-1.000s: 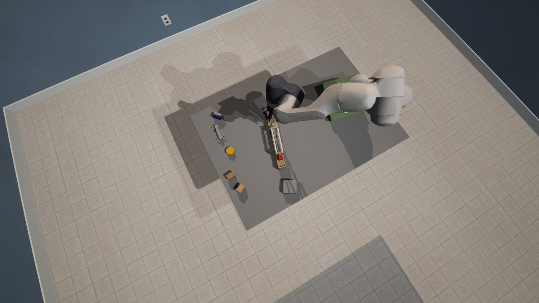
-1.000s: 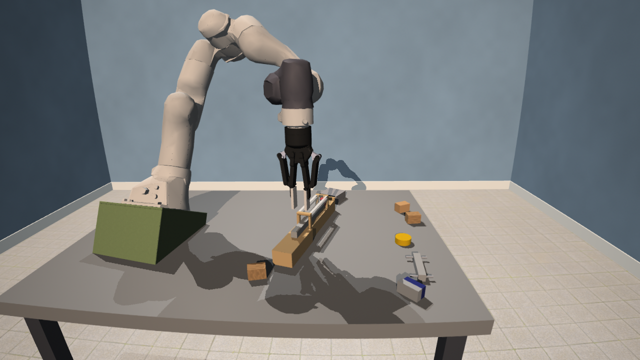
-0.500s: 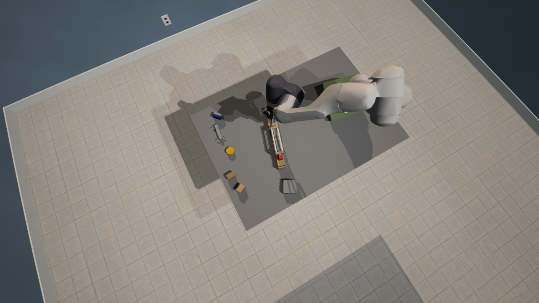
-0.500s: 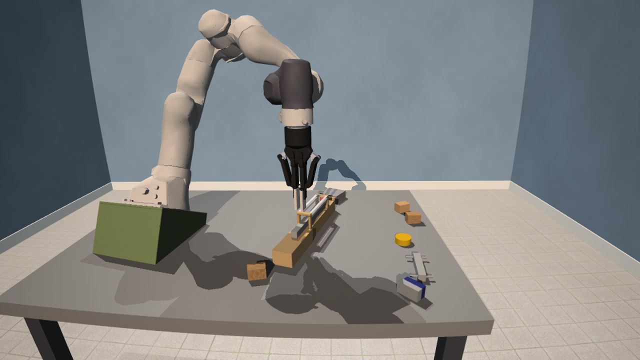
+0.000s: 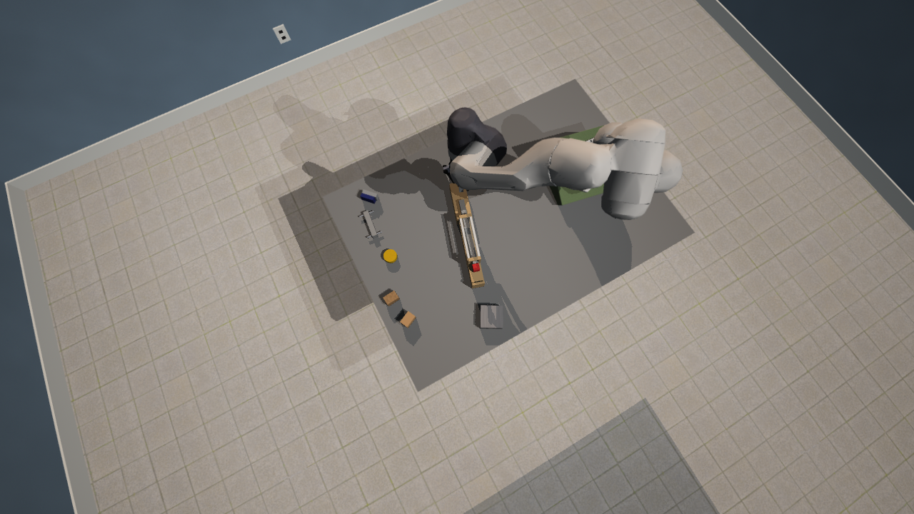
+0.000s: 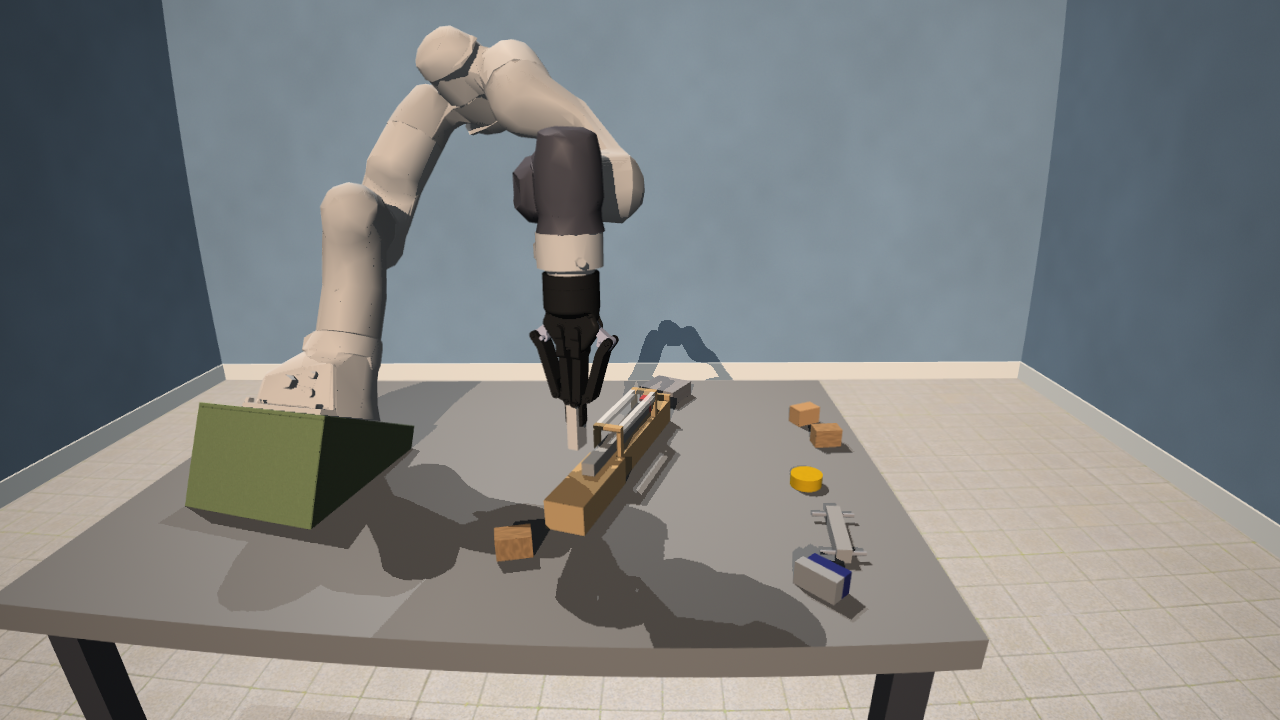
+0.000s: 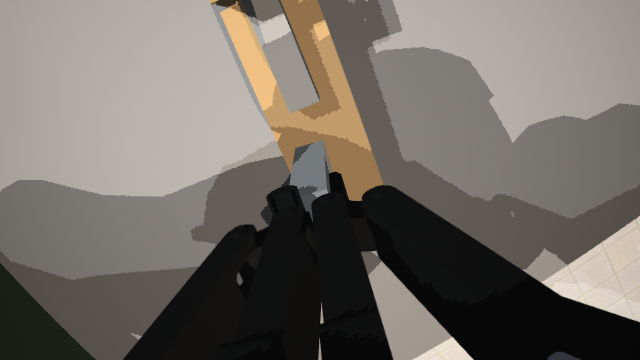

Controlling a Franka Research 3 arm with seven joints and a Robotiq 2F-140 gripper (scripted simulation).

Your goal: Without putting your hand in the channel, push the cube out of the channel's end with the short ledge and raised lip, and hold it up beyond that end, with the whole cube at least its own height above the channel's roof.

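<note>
The red cube lies 27 cm to the left of my hand, 12 cm ahead of it and 8 cm below it. Round my hand: short grey bar: 8 cm below, 7 cm to the left, 3 cm ahead; then long wooden channel: 17 cm to the left, 8 cm below, 8 cm ahead; then long grey bar: 19 cm to the left, 8 cm below, 8 cm ahead.
</note>
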